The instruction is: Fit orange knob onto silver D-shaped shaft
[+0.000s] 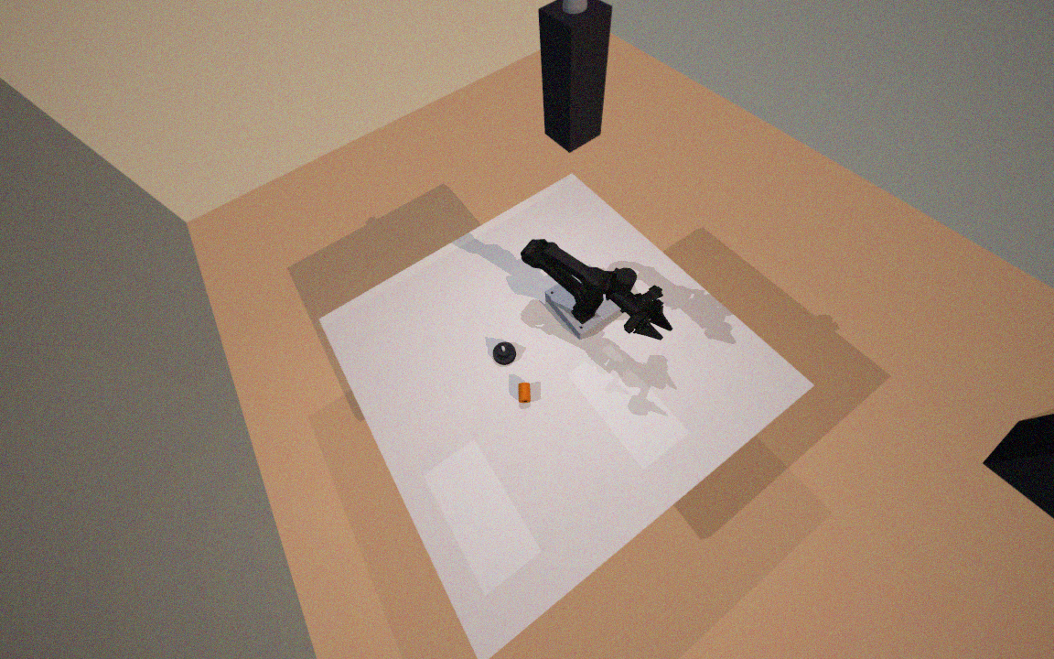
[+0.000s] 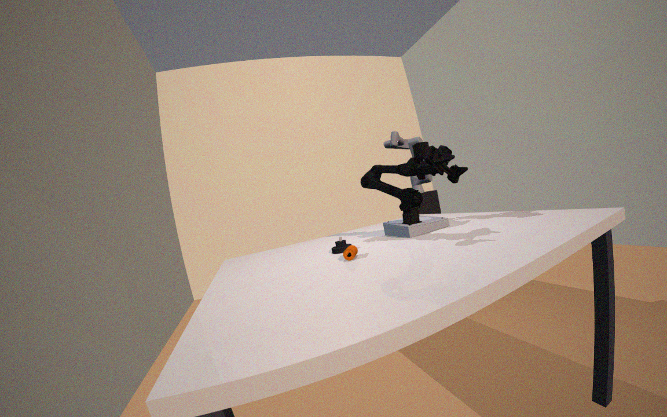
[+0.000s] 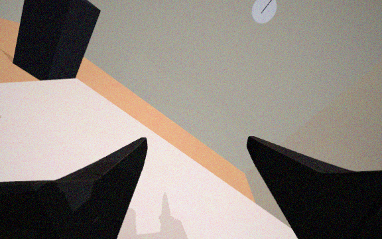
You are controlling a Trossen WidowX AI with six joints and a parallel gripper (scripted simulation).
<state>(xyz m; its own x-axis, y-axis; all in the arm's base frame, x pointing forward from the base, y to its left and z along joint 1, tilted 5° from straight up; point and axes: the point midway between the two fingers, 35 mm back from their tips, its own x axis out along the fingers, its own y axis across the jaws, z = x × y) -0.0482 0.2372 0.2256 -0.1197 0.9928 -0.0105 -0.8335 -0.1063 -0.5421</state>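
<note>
Right now my gripper tip is 400 mm short of the orange knob, 230 mm above it and 200 mm to the left of it. Also, from my gripper tip: dark round pedestal: 380 mm ahead, 350 mm to the right, 220 mm below.
</note>
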